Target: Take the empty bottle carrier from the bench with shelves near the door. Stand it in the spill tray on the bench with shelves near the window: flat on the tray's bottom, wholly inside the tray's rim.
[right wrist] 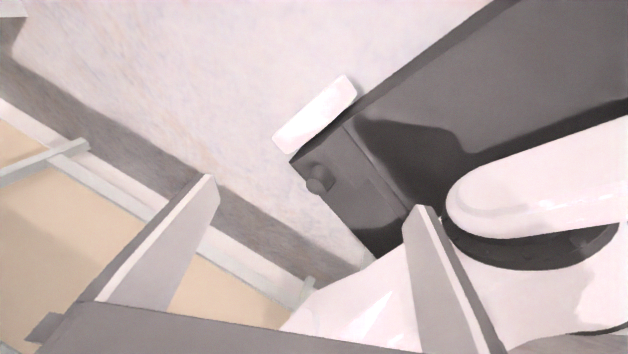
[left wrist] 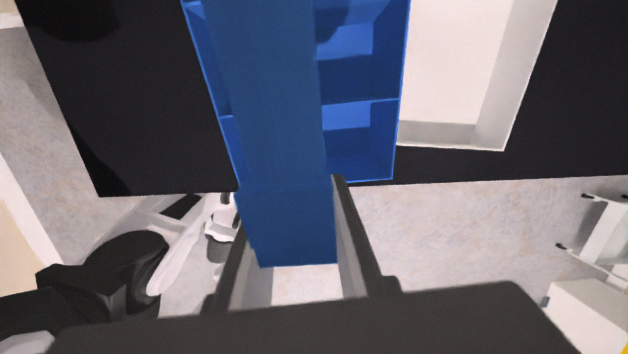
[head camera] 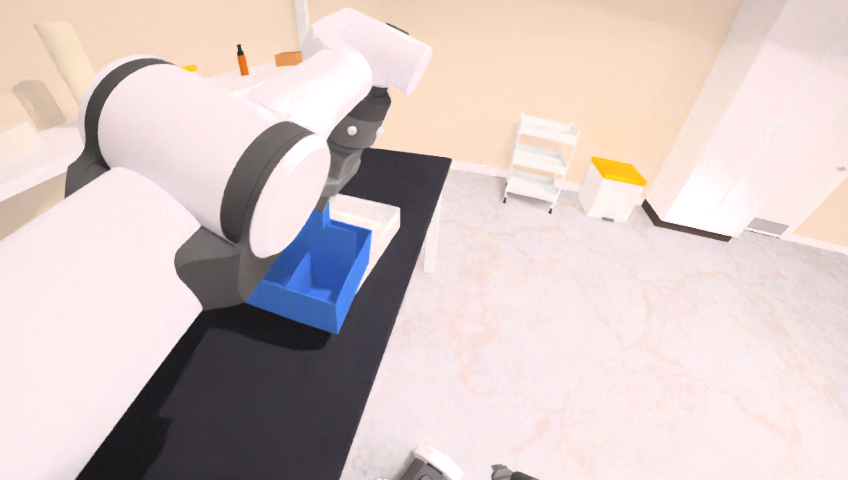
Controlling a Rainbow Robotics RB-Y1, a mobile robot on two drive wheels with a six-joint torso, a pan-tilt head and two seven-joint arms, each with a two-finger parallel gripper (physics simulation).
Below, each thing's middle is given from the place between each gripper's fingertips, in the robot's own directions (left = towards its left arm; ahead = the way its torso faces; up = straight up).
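From my right hand: white spill tray [head camera: 384,220] 36 cm above, 49 cm to the left, 56 cm ahead; blue bottle carrier [head camera: 313,281] 55 cm above, 39 cm ahead, 50 cm to the left.
Left hand: 9 cm above the blue bottle carrier, 3 cm short of it, 11 cm to the right of it. White spill tray, from my left hand: 28 cm below, 10 cm to the left, 20 cm ahead.
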